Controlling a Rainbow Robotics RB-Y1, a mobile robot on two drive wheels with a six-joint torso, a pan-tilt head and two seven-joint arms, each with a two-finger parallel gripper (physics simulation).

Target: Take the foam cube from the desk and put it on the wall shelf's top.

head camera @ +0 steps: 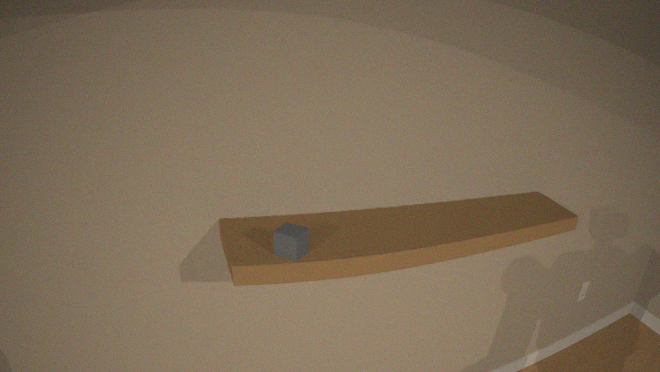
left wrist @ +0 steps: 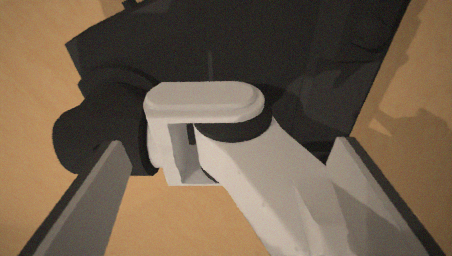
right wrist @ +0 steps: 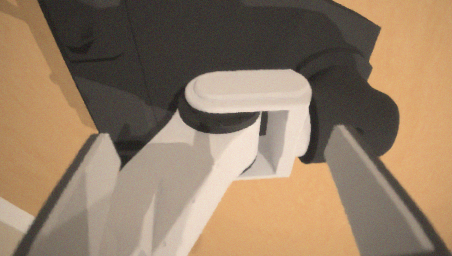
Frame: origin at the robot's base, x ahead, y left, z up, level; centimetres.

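Where they show: left gripper, fingertip midpoint: (left wrist: pixel 227 152); right gripper, fingertip midpoint: (right wrist: pixel 223 143).
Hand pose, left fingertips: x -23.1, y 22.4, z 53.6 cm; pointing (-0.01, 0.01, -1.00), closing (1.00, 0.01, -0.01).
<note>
After its pixels a point has its place.
The foam cube (head camera: pixel 291 242) {y 6.8, x 79.4, z 104.3 cm}, a small blue-grey block, rests on top of the wall shelf (head camera: pixel 410 227) {y -20.8, x 99.1, z 100.1 cm}, near its left end and close to its front edge, in the head view. The shelf is a long brown board on the wall. My left gripper (left wrist: pixel 227 152) {y 22.4, x -23.1, z 53.6 cm} is open, with its fingers wide apart and nothing between them. My right gripper (right wrist: pixel 223 143) {y -21.8, x -22.5, z 53.6 cm} is also open and empty. Neither gripper shows in the head view, so both are away from the cube there. The desk does not show in these views.
My black base (left wrist: pixel 240 45) {y 13.7, x -21.0, z 17.0 cm} (right wrist: pixel 200 30) {y -14.5, x -19.9, z 17.0 cm} and the white torso joints (left wrist: pixel 205 100) {y 10.1, x -27.0, z 30.7 cm} (right wrist: pixel 250 90) {y -9.9, x -27.4, z 30.9 cm} lie behind the fingers in both wrist views. A wall socket (head camera: pixel 583 291) {y -135.9, x 151.2, z 40.2 cm} is low on the wall. A white skirting board (head camera: pixel 575 340) {y -148.3, x 154.3, z 2.5 cm} runs along the wooden floor (head camera: pixel 595 350) {y -160.9, x 143.7, z 0.2 cm}.
</note>
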